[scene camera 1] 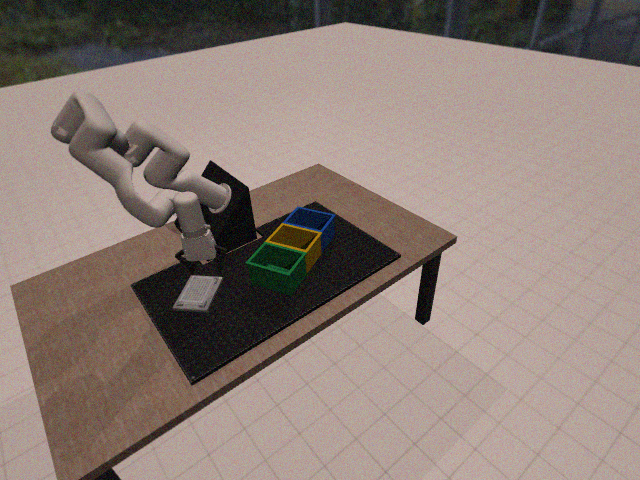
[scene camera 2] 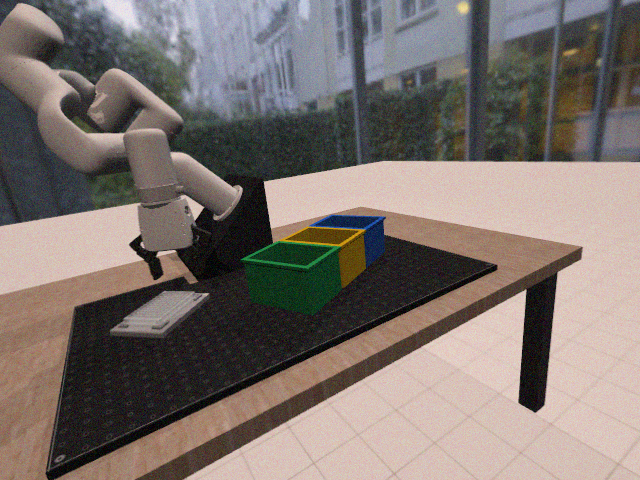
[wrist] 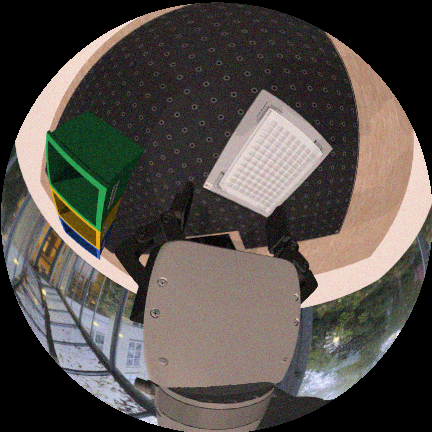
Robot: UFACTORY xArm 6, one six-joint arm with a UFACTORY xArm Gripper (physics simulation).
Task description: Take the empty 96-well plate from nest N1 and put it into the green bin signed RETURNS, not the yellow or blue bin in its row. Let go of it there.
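Places are measured from the arm's base along level axes (x ahead, y left, z up), in metres.
Pixels of known places: gripper, fingertip midpoint: (scene camera 1: 206,271) (scene camera 2: 179,275) (wrist: 233,203); arm's base, origin of the base link: (scene camera 1: 220,199) (scene camera 2: 229,204).
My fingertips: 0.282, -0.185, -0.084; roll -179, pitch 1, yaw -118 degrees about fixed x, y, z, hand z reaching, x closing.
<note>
For each thing: its top centre in the pictures, then the offset to it from my fingertips, as dx, dy, dz. "spot": a spot on its surface instead. Level surfaces: height alone.
- pale 96-well plate, middle of its top: (wrist: 271,168) (scene camera 2: 161,304) (scene camera 1: 197,288) +0.006, -0.047, -0.050
- light grey nest, middle of its top: (wrist: 270,165) (scene camera 2: 162,307) (scene camera 1: 197,290) +0.006, -0.047, -0.058
- green bin, middle of its top: (scene camera 2: 322,235) (wrist: 72,221) (scene camera 1: 293,237) +0.040, +0.325, +0.024
- blue bin, surface spot: (scene camera 2: 375,242) (scene camera 1: 328,234) spot: +0.043, +0.474, -0.029
- board, its level: dz -0.076
- wooden table, its level: dz -0.089
The pale 96-well plate (scene camera 1: 199,290) (scene camera 2: 166,308) (wrist: 275,157) lies flat in the light grey nest (scene camera 2: 135,331) (wrist: 236,136) on the black board. No lettering on the nest can be read. My gripper (scene camera 1: 205,267) (scene camera 2: 178,277) (wrist: 233,203) is open and empty, pointing down, above and to the arm-base side of the plate. In the wrist view the right finger appears close to the plate's near corner. The green bin (scene camera 1: 273,277) (scene camera 2: 294,286) (wrist: 97,140) stands upright beside the nest, apart from it. A small sign shows on its side in the wrist view, too small to read.
The yellow bin (scene camera 1: 313,255) (scene camera 2: 352,264) and the blue bin (scene camera 1: 327,235) (scene camera 2: 375,242) stand in a row behind the green one. The black arm base (scene camera 1: 235,217) (scene camera 2: 254,217) rises behind the board (scene camera 1: 341,273) (scene camera 2: 206,361) (wrist: 165,100) on the wooden table (scene camera 1: 77,361).
</note>
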